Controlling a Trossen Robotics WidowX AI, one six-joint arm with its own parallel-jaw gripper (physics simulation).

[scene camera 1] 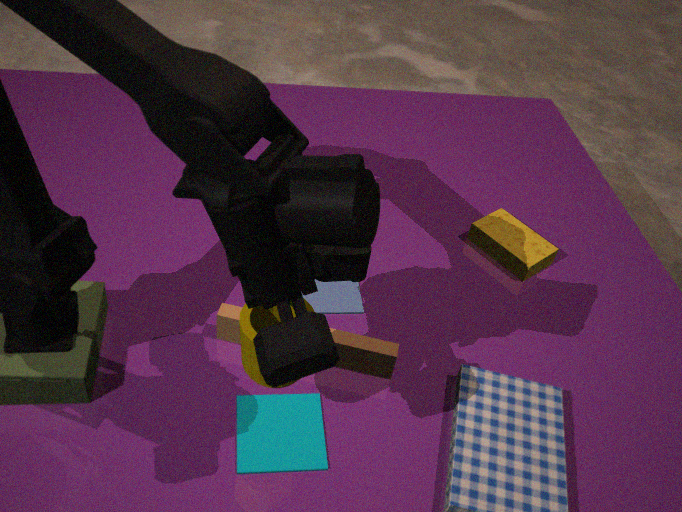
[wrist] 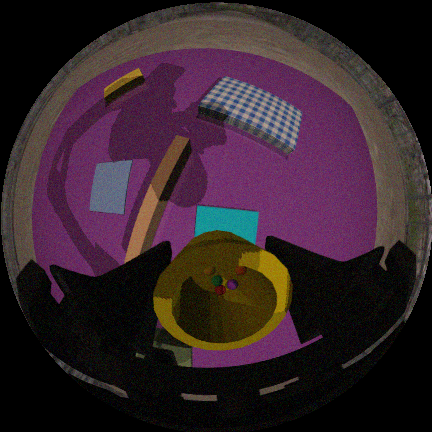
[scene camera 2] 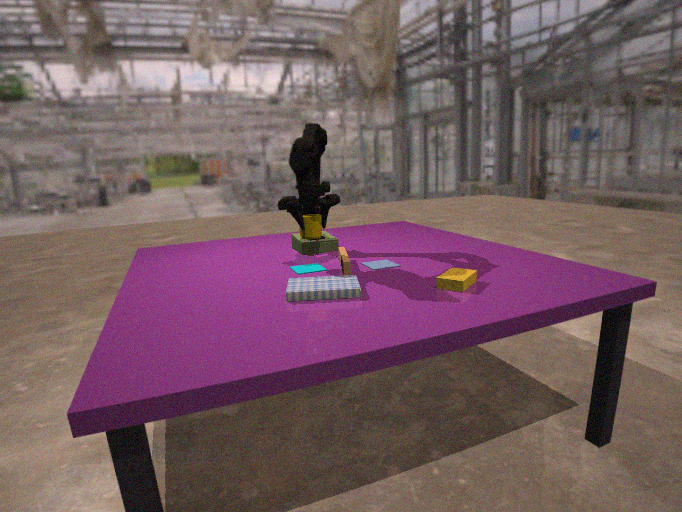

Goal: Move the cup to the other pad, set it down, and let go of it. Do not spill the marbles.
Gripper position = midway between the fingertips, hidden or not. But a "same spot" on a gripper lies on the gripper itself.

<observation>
gripper: scene camera 1; wrist 218,245; scene camera 2
same spot on gripper: (scene camera 1: 298,302) = (scene camera 2: 302,201)
</observation>
